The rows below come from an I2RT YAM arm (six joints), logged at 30 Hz.
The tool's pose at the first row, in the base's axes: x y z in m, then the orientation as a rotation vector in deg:
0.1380, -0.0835, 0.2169, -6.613, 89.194, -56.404
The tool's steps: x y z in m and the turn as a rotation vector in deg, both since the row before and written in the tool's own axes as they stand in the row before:
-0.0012, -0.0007, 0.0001, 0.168, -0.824, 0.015
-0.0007, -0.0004, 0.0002, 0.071, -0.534, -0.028
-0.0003, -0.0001, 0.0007, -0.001, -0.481, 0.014
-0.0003, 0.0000, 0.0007, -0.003, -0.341, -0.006
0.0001, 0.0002, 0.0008, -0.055, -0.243, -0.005
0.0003, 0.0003, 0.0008, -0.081, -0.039, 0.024
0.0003, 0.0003, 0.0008, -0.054, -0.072, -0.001
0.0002, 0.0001, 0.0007, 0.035, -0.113, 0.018
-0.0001, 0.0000, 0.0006, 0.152, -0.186, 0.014
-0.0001, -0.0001, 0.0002, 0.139, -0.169, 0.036
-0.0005, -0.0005, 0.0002, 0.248, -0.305, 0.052
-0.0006, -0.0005, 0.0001, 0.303, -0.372, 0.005
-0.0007, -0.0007, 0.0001, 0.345, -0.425, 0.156
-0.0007, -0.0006, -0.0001, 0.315, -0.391, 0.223
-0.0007, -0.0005, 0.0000, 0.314, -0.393, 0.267
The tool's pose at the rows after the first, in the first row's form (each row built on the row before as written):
0.1381, -0.0833, 0.2183, -6.875, 88.355, -56.361
0.1383, -0.0832, 0.2191, -7.100, 87.833, -56.333
0.1389, -0.0834, 0.2195, -7.318, 87.393, -56.227
0.1396, -0.0836, 0.2198, -7.486, 87.083, -56.163
0.1404, -0.0839, 0.2197, -7.644, 86.889, -56.078
0.1412, -0.0843, 0.2194, -7.702, 86.893, -55.991
0.1420, -0.0847, 0.2191, -7.775, 86.855, -55.937
0.1426, -0.0851, 0.2190, -7.789, 86.733, -55.926
0.1431, -0.0853, 0.2192, -7.757, 86.485, -55.991
0.1433, -0.0854, 0.2194, -7.710, 86.258, -56.032
0.1434, -0.0855, 0.2201, -7.636, 85.850, -56.114
0.1434, -0.0855, 0.2209, -7.590, 85.356, -56.260
0.1433, -0.0856, 0.2219, -7.425, 84.783, -56.304
0.1431, -0.0855, 0.2228, -7.216, 84.252, -56.278
0.1430, -0.0854, 0.2236, -6.976, 83.716, -56.215

